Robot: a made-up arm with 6 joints. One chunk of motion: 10 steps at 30 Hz.
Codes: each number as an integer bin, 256 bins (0 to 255) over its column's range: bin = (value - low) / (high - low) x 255, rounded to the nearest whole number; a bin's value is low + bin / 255 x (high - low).
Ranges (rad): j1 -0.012..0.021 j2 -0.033..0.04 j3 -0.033..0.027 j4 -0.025..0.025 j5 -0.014..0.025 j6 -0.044..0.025
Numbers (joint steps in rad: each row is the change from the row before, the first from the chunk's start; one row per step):
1: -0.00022 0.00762 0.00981 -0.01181 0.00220 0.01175
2: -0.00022 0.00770 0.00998 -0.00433 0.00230 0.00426
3: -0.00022 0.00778 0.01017 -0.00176 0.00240 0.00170
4: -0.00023 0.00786 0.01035 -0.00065 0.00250 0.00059
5: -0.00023 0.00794 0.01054 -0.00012 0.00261 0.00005
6: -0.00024 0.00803 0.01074 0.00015 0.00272 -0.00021
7: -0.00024 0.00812 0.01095 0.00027 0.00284 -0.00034
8: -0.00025 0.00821 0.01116 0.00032 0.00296 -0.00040
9: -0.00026 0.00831 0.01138 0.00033 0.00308 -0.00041
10: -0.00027 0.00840 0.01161 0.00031 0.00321 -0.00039
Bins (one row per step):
1: 91 142 182 67 106 206
2: 91 142 183 105 107 178
3: 91 142 183 119 107 169
4: 91 143 184 124 108 165
5: 91 143 185 127 109 163
6: 91 143 186 128 109 162
7: 91 144 187 129 110 161
8: 91 144 188 129 111 161
9: 91 144 189 129 112 161
10: 91 145 190 129 113 161

